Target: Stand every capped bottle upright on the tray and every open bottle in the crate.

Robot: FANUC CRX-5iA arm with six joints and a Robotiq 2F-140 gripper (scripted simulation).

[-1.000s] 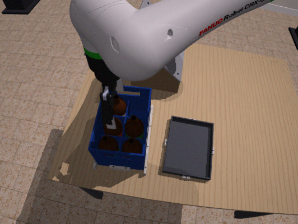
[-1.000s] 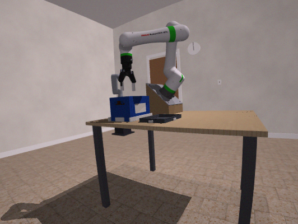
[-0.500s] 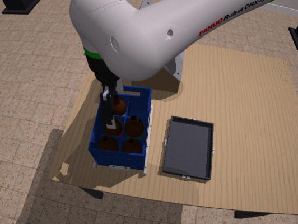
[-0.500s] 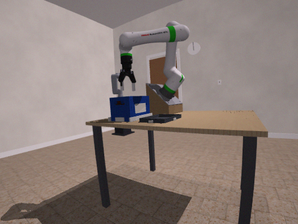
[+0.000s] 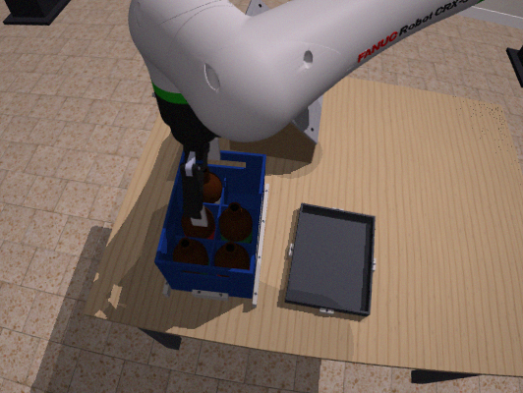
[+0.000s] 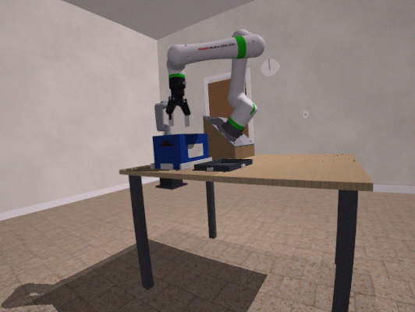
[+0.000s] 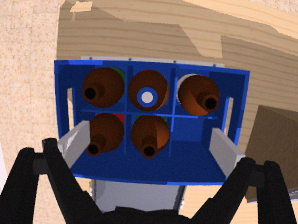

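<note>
Now: the capped bottle 1 cm ahead of my hand, 3 cm to the right of it and 15 cm below it. Round my hand: dark grey tray (1 cm ahead, 28 cm to the left, 22 cm below); then blue crate (1 cm to the left, 15 cm below).
</note>
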